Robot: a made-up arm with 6 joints. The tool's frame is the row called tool. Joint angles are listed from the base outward.
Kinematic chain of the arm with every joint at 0, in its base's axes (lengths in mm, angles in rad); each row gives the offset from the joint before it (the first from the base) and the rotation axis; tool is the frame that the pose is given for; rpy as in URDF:
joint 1: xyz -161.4 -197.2 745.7 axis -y
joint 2: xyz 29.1 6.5 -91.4 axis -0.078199 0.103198 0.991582
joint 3: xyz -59.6 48 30.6 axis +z
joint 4: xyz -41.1 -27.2 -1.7 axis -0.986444 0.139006 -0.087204
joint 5: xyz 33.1 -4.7 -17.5 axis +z
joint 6: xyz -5 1.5 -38.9 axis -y
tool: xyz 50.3 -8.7 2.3 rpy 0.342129 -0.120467 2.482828
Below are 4 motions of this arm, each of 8 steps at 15 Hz.
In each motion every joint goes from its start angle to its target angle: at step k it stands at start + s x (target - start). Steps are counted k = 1, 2, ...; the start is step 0. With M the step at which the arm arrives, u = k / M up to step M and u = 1 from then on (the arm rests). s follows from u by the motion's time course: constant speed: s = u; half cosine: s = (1 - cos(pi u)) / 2; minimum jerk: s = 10 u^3 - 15 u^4 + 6 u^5.
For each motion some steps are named. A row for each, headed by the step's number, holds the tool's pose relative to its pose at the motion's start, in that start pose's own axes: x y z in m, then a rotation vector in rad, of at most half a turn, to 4 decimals.
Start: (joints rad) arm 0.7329 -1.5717 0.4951 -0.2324 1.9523 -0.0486
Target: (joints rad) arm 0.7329 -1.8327 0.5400 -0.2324 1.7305 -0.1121
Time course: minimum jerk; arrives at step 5
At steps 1, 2, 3, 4, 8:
1: -0.0013 0.0015 -0.0008 0.0028 -0.0108 -0.0229
2: -0.0066 0.0086 -0.0046 0.0144 -0.0592 -0.1254
3: -0.0128 0.0193 -0.0100 0.0277 -0.1273 -0.2698
4: -0.0161 0.0274 -0.0138 0.0349 -0.1754 -0.3725
8: -0.0168 0.0292 -0.0147 0.0362 -0.1861 -0.3954

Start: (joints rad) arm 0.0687 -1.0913 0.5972 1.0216 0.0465 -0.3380
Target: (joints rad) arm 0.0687 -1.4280 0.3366 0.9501 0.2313 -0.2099
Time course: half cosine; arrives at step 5
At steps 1, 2, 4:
1: 0.0026 0.0001 -0.0018 0.0036 -0.0379 0.0027
2: 0.0099 0.0003 -0.0054 0.0086 -0.1376 0.0092
4: 0.0275 -0.0001 -0.0082 -0.0029 -0.3623 0.0169

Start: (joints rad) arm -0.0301 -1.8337 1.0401 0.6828 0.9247 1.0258
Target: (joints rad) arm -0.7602 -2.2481 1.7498 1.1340 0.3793 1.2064
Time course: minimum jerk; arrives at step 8
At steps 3, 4, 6, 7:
3: 0.0093 0.0137 -0.0074 0.2030 -0.0630 0.1250
4: 0.0163 0.0250 -0.0116 0.3533 -0.0841 0.2554
6: 0.0275 0.0446 -0.0156 0.5571 -0.0615 0.5419
7: 0.0298 0.0488 -0.0159 0.5879 -0.0475 0.6133

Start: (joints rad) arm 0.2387 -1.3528 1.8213 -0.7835 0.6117 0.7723
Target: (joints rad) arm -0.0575 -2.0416 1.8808 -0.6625 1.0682 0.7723
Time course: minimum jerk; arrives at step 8
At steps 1, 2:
1: -0.0001 0.0005 0.0002 0.0026 0.0046 -0.0008
2: -0.0008 0.0036 0.0017 0.0184 0.0285 -0.0051

